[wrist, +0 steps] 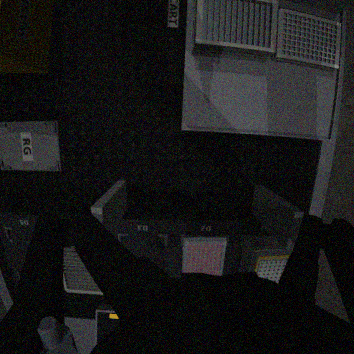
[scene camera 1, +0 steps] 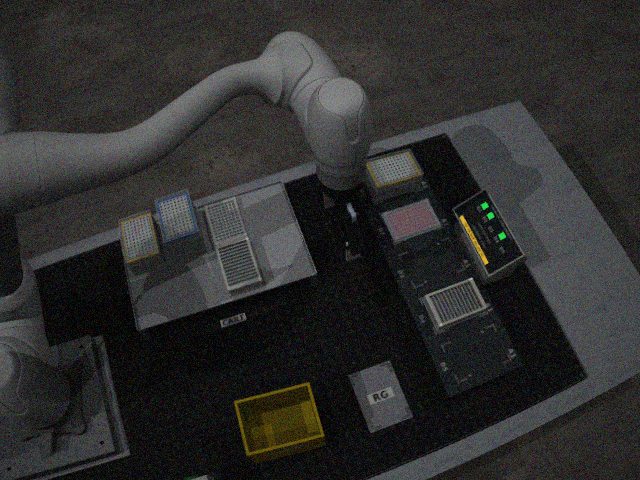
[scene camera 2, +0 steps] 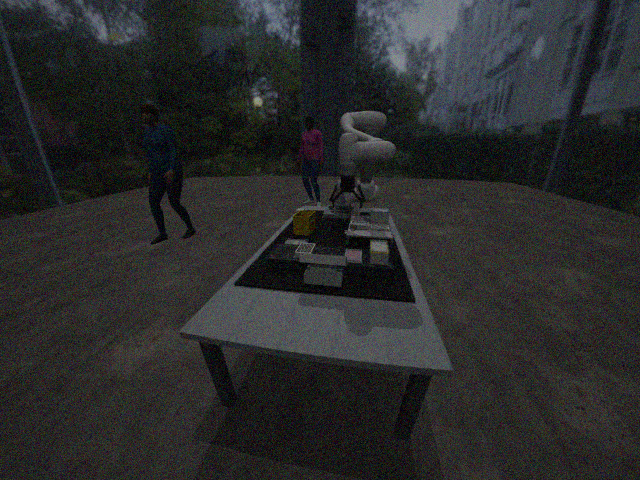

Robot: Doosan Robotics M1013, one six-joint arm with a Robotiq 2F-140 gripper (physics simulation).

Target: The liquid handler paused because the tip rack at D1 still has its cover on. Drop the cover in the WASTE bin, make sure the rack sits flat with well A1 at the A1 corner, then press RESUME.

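Places are measured from the arm's base along level axes (x up, y ahead, z left), in metres.
Where they show: gripper, between the fingertips: (wrist: 190, 196) (scene camera 1: 341, 230) (scene camera 2: 347, 213); arm's base, origin of its link: (scene camera 1: 51, 401) (scene camera 2: 342, 209).
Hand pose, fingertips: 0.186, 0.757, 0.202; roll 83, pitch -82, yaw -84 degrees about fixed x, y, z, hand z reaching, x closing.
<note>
Each offset is from my fingertips to the centre of the thing, as dx, dy, dz. "pt": to the spot under its first point. Level surfaces: height alone.
The tip rack @(-0.103, +0.180, +0.204) (scene camera 1: 394, 168) (scene camera 2: 378, 250) (wrist: 271, 267), white with a yellow rim, stands at the far end of the dark deck @(dx -0.164) (scene camera 1: 434, 263). Its cover cannot be made out clearly, nor can the A1 mark. My gripper (scene camera 1: 351, 232) (scene camera 2: 350, 202) (wrist: 190, 196) is open and empty, pointing down above the black mat, beside the deck and to the left of the rack in scene camera 1. The yellow WASTE bin @(-0.150, -0.208, -0.351) (scene camera 1: 286, 450) (scene camera 2: 305, 222) (wrist: 25, 37) stands at the near side. The control box @(pt -0.099, +0.352, -0.033) (scene camera 1: 488, 235) (scene camera 2: 323, 275) has several green buttons; its RESUME label is unreadable.
A pink plate @(-0.157, +0.198, +0.081) (scene camera 1: 412, 221) (wrist: 204, 256) sits next to the tip rack on the deck, and a slotted grey rack @(-0.148, +0.232, -0.165) (scene camera 1: 455, 303) farther along. The CART tray (scene camera 1: 289, 227) bears blue- and yellow-rimmed racks and two grey ones. A grey RG pad @(-0.211, +0.019, -0.320) (scene camera 1: 381, 413) lies near the bin.
</note>
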